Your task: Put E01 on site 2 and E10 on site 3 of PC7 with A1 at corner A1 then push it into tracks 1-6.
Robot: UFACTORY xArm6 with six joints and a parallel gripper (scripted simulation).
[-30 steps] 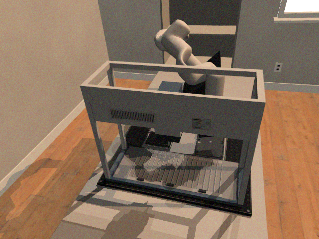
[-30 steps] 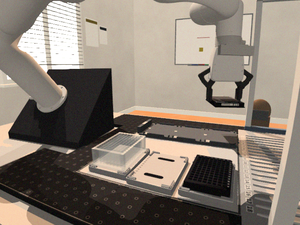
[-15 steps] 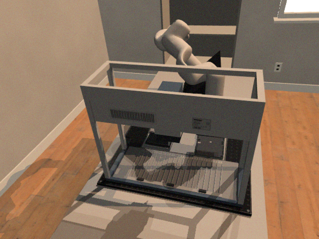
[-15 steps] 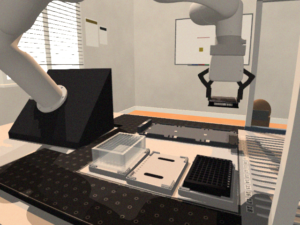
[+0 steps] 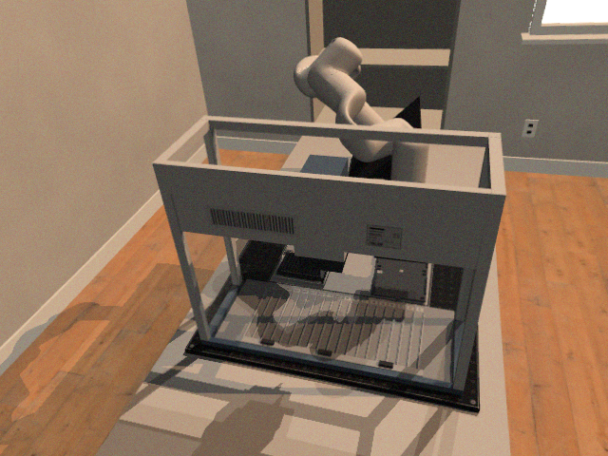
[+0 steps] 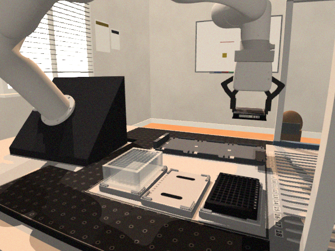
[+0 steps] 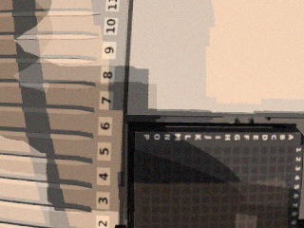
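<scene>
Now: hand 11 cm past the carrier PC7, 1 cm to the right of it and 12 cm above it. Round my hand: E10 (1 cm below); instrument frame post (11 cm ahead, 13 cm to the left, 11 cm above); 96-well plate E01 (4 cm behind, 26 cm to the right, 12 cm below).
</scene>
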